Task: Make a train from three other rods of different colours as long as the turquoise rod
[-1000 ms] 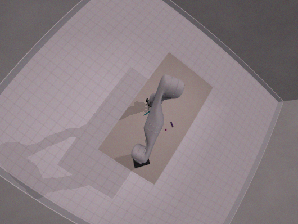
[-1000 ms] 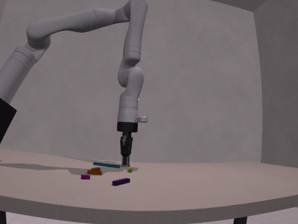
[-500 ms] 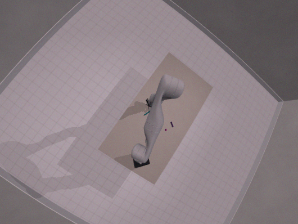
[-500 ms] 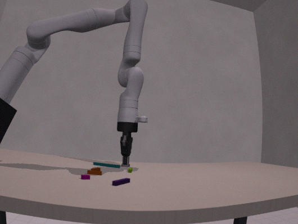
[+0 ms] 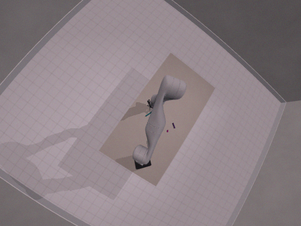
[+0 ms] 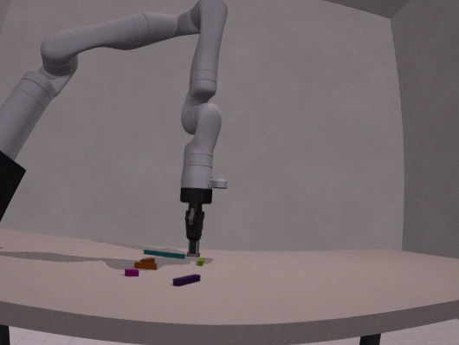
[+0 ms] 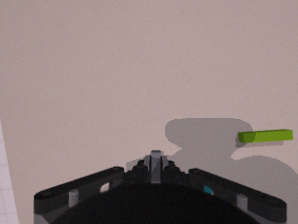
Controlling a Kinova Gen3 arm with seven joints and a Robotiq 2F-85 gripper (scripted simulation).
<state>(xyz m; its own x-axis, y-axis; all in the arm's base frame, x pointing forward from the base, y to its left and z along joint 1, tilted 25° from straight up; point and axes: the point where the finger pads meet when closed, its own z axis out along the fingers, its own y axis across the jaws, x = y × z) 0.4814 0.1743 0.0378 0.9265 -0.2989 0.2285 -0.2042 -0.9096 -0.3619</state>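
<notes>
Right now my hand is 12 cm past the magenta rod, 30 cm to the left of it and 2 cm above it. The rest, counted from my hand: grey rod 2 cm below; then lime rod 1 cm ahead, 12 cm to the right, 2 cm below; then turquoise rod 7 cm behind, 3 cm to the right, 2 cm below.
</notes>
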